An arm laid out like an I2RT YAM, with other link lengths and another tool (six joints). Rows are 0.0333 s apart.
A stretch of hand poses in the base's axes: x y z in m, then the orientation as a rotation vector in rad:
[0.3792, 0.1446, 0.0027, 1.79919, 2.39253, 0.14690]
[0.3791, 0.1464, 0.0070, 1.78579, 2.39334, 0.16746]
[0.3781, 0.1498, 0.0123, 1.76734, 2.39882, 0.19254]
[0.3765, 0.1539, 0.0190, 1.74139, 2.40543, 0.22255]
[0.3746, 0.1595, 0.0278, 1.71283, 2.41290, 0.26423]
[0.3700, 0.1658, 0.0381, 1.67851, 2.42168, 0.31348]
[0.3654, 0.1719, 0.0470, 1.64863, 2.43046, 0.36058]
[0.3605, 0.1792, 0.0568, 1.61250, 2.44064, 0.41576]
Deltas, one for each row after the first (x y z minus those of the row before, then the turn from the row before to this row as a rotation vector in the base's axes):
[-0.0001, 0.0018, 0.0043, 0.00665, -0.01339, 0.00813]
[-0.0010, 0.0034, 0.0053, 0.00936, -0.01423, 0.01300]
[-0.0016, 0.0041, 0.0067, 0.01005, -0.01861, 0.01761]
[-0.0019, 0.0056, 0.0088, 0.01663, -0.02275, 0.02013]
[-0.0046, 0.0063, 0.0103, 0.02014, -0.02643, 0.02424]
[-0.0046, 0.0061, 0.0089, 0.02114, -0.02273, 0.02211]
[-0.0049, 0.0073, 0.0098, 0.02512, -0.02628, 0.02663]

